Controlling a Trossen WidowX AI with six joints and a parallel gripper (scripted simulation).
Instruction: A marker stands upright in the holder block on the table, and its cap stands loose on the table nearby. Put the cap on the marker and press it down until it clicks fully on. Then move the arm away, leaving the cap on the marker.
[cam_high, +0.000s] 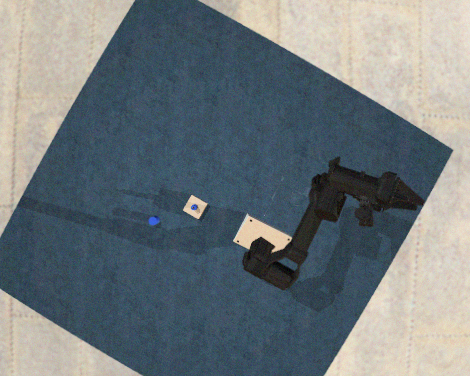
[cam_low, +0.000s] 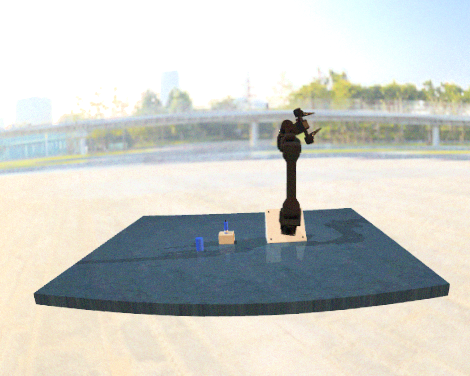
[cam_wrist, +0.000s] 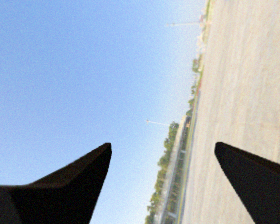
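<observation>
The blue cap lies 52 cm ahead of my gripper tip, 46 cm to the left of it and 50 cm below it.
</observation>
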